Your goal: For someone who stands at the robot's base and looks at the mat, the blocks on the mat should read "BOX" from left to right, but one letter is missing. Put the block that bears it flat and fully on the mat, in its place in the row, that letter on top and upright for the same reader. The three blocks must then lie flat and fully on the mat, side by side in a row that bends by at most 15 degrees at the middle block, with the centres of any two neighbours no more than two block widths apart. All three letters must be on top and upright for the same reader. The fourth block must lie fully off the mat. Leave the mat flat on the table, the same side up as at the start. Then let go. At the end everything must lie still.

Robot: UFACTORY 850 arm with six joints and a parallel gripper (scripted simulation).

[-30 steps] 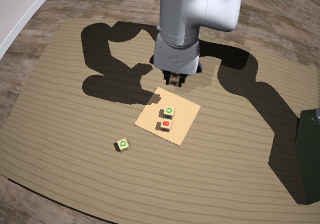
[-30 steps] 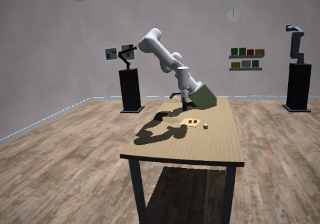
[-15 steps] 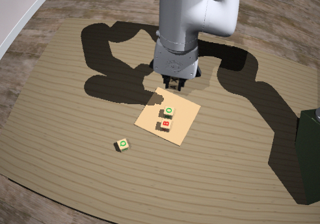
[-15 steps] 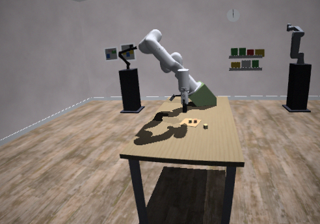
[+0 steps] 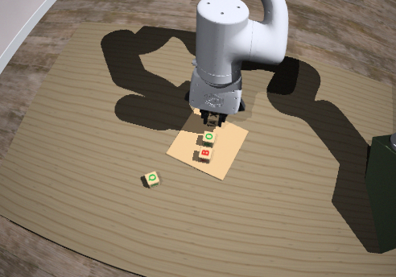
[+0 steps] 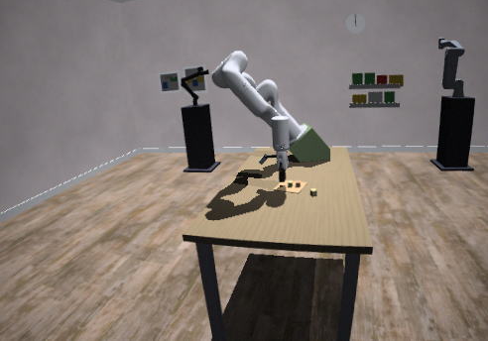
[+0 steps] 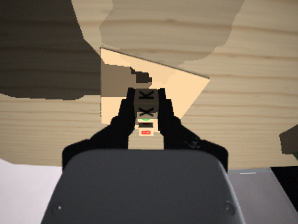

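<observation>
My gripper is now 4 cm to the right of the tan mat and 5 cm above it. Also, from my hand: green O block 10 cm ahead, 17 cm to the left, 4 cm below; x block 1 cm below.
</observation>
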